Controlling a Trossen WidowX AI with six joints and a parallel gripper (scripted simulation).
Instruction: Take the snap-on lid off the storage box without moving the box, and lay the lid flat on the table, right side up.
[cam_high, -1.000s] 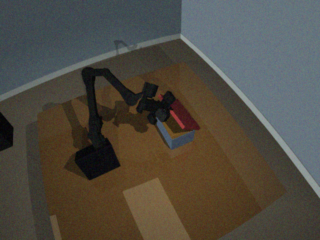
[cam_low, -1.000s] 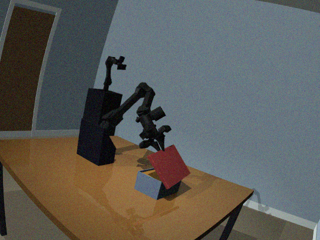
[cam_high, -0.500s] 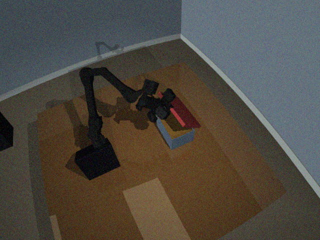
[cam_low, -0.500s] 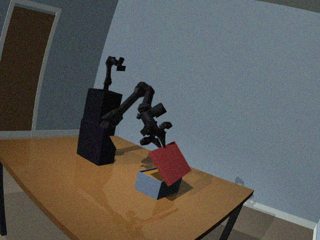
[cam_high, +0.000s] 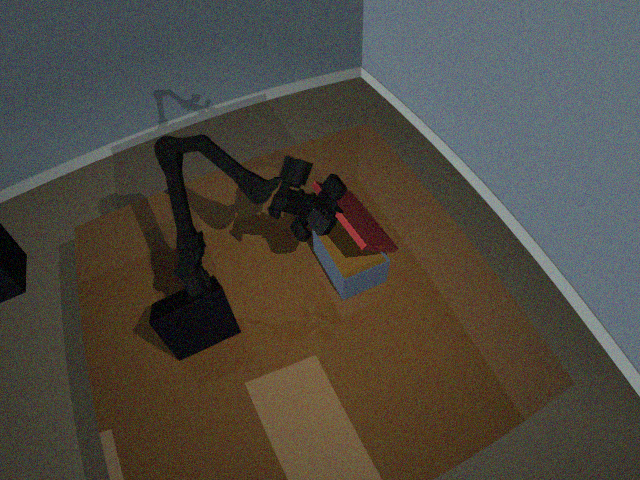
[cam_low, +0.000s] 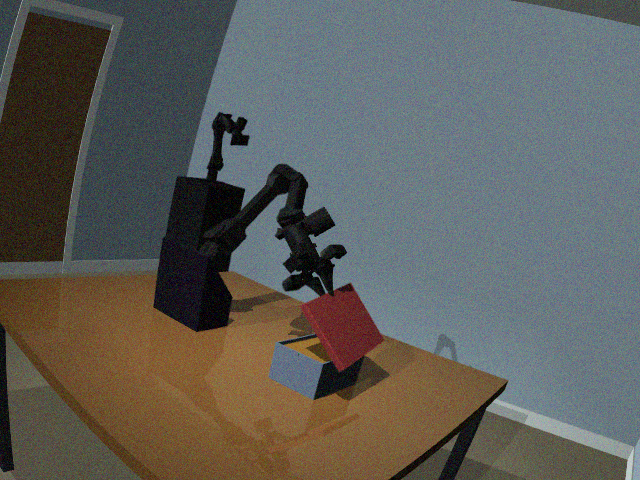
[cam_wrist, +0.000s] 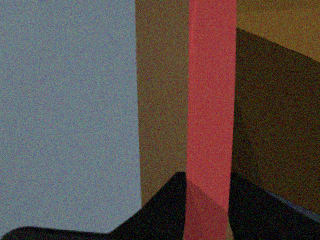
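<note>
My gripper tip is 60 mm short of the red lid, 10 mm to the right of it and 50 mm above it. From my gripper tip the other things lie so: blue-grey storage box: 30 mm ahead, 20 mm to the right, 180 mm below.
</note>
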